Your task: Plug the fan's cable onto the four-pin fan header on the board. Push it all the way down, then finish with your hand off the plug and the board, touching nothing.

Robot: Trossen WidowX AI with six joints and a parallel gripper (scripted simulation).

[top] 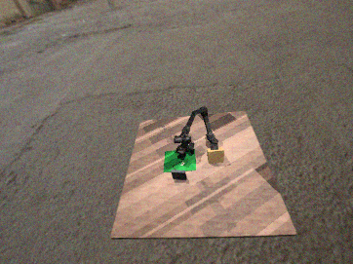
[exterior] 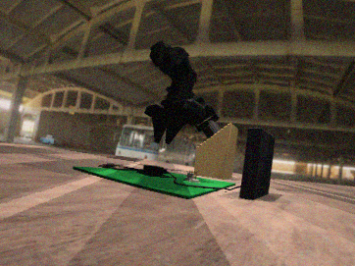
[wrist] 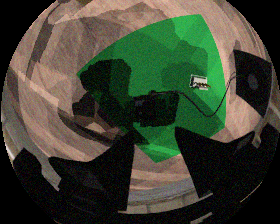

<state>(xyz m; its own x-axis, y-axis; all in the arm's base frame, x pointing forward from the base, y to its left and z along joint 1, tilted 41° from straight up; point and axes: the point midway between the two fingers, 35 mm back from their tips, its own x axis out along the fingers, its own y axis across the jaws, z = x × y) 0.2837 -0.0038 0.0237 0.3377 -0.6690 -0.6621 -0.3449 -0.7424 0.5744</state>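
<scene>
Now: gripper tip 70 mm above the black plug, 10 mm to the left of it and 10 mm short of it. The rest, counted from my gripper tip: green board (90 mm below, 50 mm to the left, 40 mm ahead); black fan (230 mm to the left, 20 mm below, 20 mm ahead).
</scene>
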